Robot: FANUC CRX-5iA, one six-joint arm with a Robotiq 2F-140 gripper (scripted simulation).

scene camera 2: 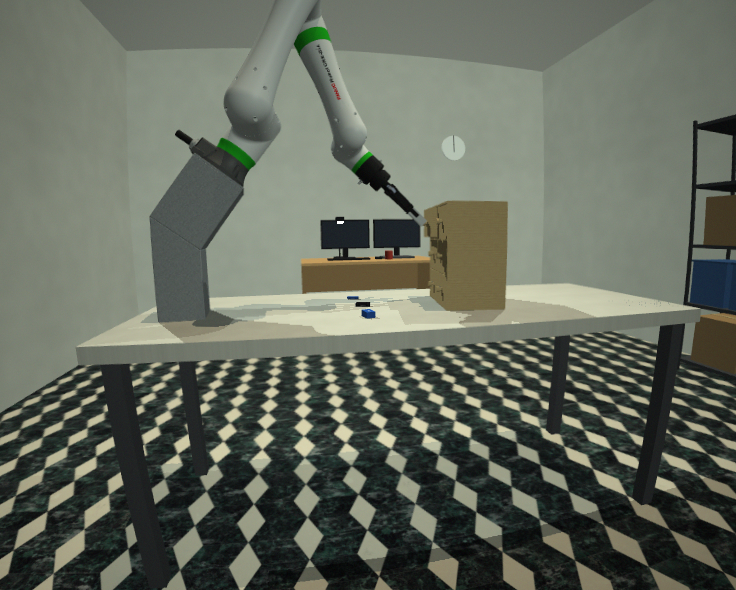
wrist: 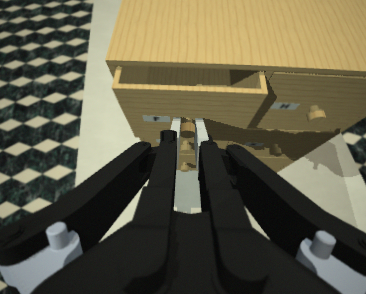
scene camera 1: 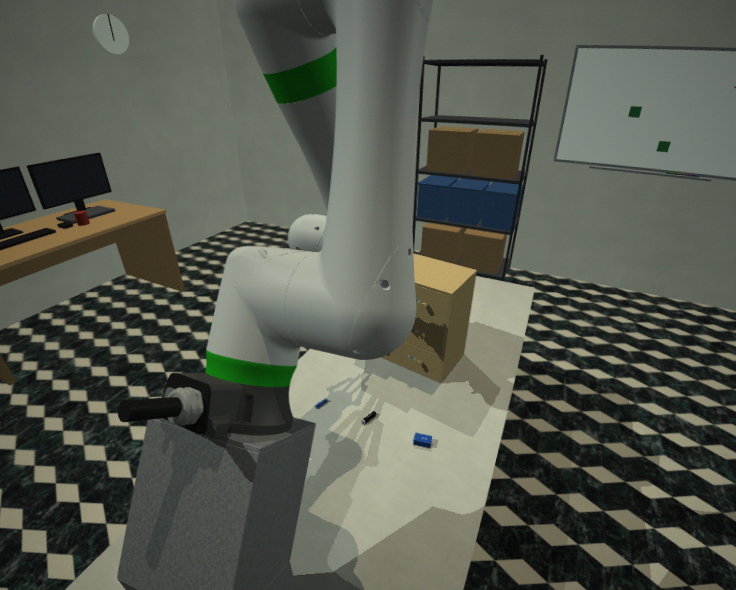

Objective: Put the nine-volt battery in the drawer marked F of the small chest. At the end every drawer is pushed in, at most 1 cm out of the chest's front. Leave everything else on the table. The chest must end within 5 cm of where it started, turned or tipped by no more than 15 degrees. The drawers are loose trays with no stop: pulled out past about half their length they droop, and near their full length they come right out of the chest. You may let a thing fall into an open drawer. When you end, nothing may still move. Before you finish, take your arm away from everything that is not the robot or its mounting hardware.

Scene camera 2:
my gripper: 423, 223
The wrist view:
my gripper: 187, 130
drawer: 149, 109
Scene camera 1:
drawer: 437, 310
